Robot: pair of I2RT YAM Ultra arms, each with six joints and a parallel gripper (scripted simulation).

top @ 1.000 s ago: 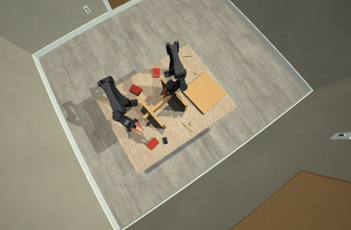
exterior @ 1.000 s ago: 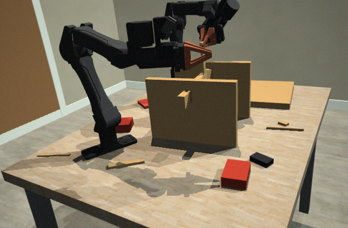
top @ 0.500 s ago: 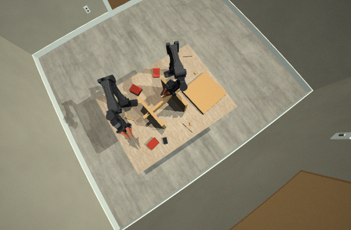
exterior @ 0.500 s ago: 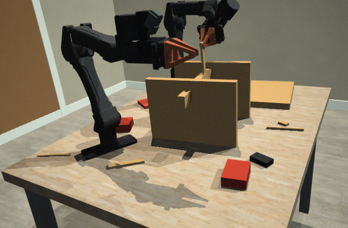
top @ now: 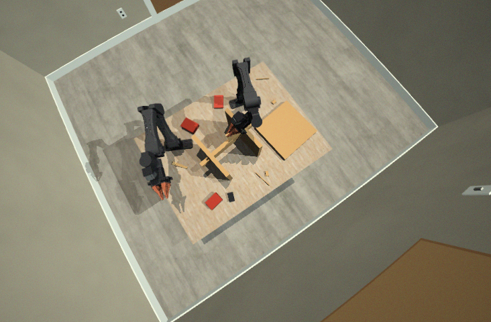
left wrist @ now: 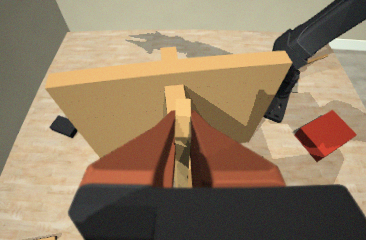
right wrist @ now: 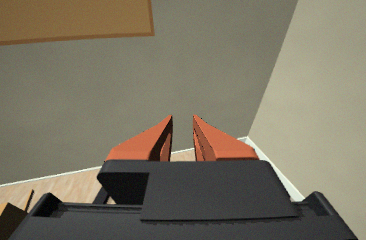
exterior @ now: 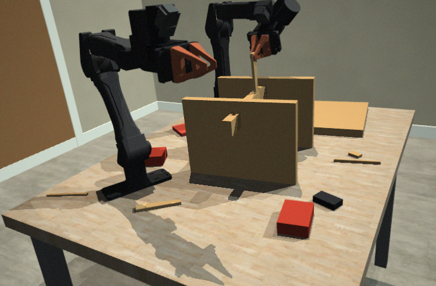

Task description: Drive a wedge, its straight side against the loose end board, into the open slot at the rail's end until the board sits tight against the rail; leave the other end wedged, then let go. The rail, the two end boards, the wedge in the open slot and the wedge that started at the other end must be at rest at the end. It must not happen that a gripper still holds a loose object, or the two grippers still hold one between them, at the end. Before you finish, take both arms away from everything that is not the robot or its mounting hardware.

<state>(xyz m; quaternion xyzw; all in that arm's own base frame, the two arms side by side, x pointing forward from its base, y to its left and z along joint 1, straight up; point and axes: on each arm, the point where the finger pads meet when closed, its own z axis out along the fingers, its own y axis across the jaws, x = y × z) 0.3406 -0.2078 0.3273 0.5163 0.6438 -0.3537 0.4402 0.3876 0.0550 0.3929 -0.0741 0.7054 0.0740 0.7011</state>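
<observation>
Right now the rail is 20 mm to the right of my left hand and 140 mm below it. Round my left hand: flat panel 120 mm ahead, 410 mm to the left, 310 mm below; black block 270 mm ahead, 210 mm to the right, 320 mm below.
</observation>
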